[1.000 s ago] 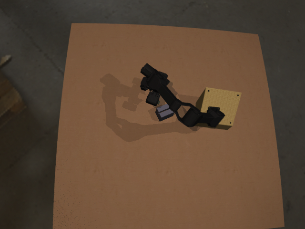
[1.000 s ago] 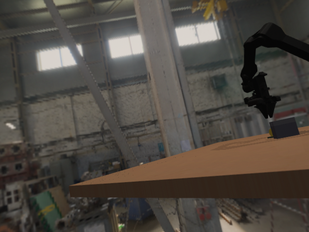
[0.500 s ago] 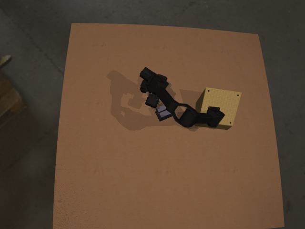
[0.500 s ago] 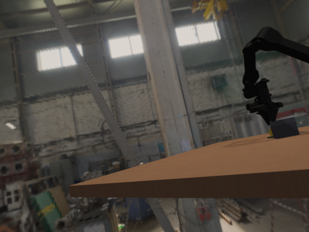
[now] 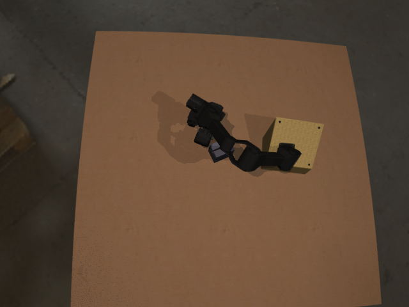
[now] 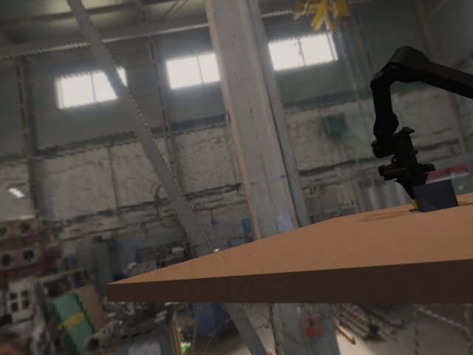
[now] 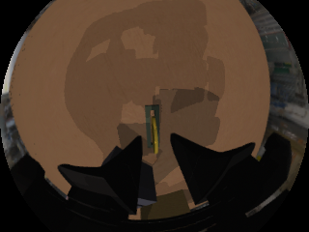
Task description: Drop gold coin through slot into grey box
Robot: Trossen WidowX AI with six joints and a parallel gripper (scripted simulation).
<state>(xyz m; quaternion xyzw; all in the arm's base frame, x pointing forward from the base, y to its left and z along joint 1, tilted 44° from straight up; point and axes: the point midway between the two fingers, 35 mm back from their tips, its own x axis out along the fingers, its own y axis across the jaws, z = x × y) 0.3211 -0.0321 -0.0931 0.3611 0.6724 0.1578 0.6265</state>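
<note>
The coin lies 10 mm below my gripper tip.
</note>
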